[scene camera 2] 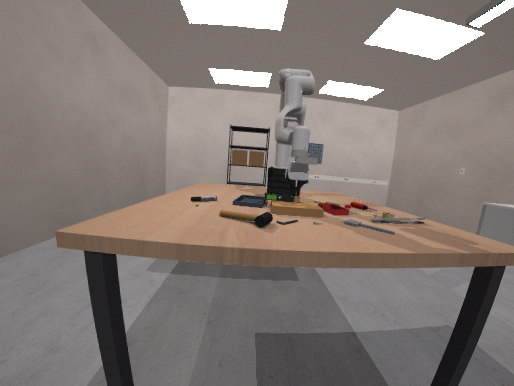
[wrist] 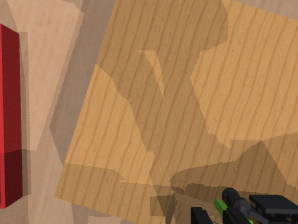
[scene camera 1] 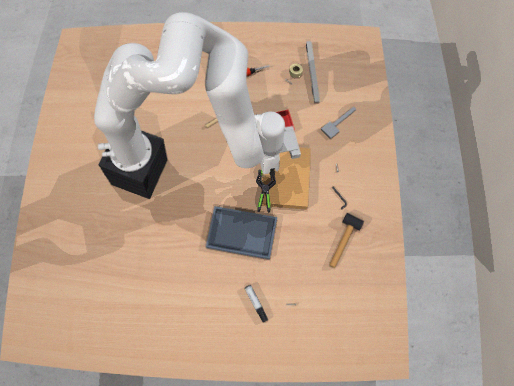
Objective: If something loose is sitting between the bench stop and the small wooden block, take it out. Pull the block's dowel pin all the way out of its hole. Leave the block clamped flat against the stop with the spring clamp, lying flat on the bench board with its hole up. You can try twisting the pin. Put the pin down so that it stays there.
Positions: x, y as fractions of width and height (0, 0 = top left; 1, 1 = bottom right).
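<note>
The bench stop (scene camera 1: 0.57, 0.49) is visible in other views too: scene camera 2 shows the bench stop (scene camera 2: 0.60, 0.54), and the wrist view shows the stop (wrist: 0.65, 0.47). A grey tray (scene camera 1: 0.46, 0.60) is also part of the robot's scene, but in the wrist view the tray is out of frame.
</note>
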